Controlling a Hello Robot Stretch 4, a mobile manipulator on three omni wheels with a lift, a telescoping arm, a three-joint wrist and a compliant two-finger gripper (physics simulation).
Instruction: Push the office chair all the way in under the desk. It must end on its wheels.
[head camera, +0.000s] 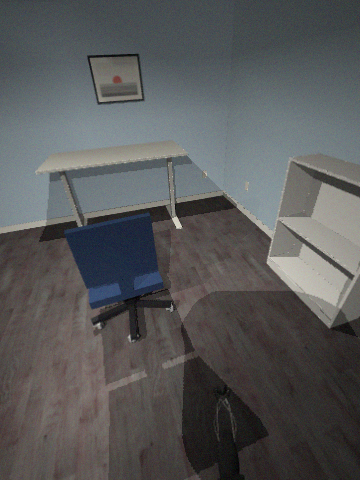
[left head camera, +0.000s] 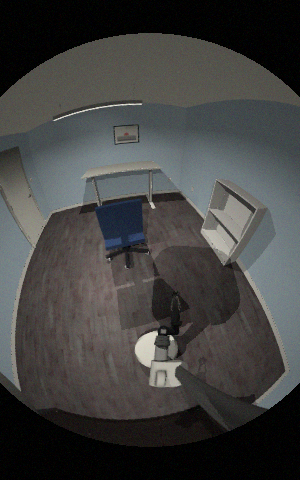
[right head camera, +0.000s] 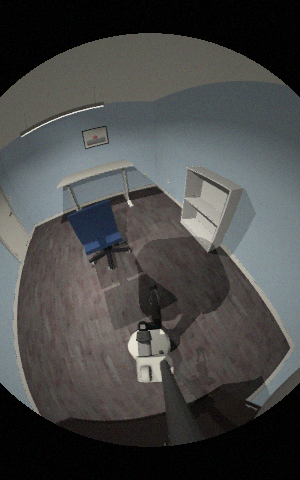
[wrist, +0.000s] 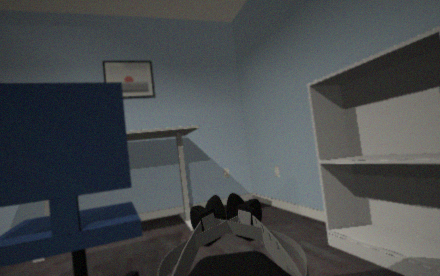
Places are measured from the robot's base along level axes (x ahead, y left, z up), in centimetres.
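Where they show: gripper, fingertip midpoint: (head camera: 221, 384) (left head camera: 174, 290) (right head camera: 152, 284) (wrist: 225, 209).
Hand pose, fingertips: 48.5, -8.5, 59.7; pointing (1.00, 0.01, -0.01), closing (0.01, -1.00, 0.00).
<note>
After its pixels a point has its place, as x, y, z.
The blue office chair (head camera: 115, 252) @[107.5, 45.8, 77.0] (left head camera: 120, 220) @[107.7, 45.2, 76.2] (right head camera: 95, 225) @[108.2, 44.1, 73.5] (wrist: 60, 140) @[108.1, 44.3, 75.4] stands upright on its wheeled base, in front of the desk and outside it. Its backrest faces my side and its seat lies beyond. The desk (head camera: 115, 152) @[276.4, 92.8, 92.3] (left head camera: 122, 169) @[242.4, 78.7, 92.3] (right head camera: 97, 173) @[239.6, 72.5, 90.6] (wrist: 162, 134) @[283.8, 48.1, 89.7] has a pale top on two legs and stands near the back wall. The backrest hides part of the left leg. My gripper (head camera: 222, 391) @[48.5, -8.5, 59.7] (left head camera: 175, 295) @[48.5, -8.5, 59.7] (right head camera: 154, 288) @[48.5, -8.5, 59.7] (wrist: 225, 209) @[48.5, -8.5, 59.7] is shut, its tips close together with nothing visible between them. It is on the near side of the chair and to its right, apart from it.
A white bookcase (head camera: 325, 164) @[170.0, -88.5, 103.2] (left head camera: 252, 231) @[122.0, -118.2, 65.2] (right head camera: 227, 216) @[119.3, -110.8, 63.3] (wrist: 334, 125) @[193.8, -87.4, 73.8] stands along the right wall. A door (left head camera: 20, 197) @[153.5, 278.9, 100.2] is at the left. My round white base (left head camera: 150, 348) @[1.0, 5.5, 18.7] (right head camera: 133, 345) @[0.5, 14.4, 18.7] shows below the arm. A framed picture (head camera: 116, 80) @[315.9, 88.6, 161.2] hangs above the desk.
</note>
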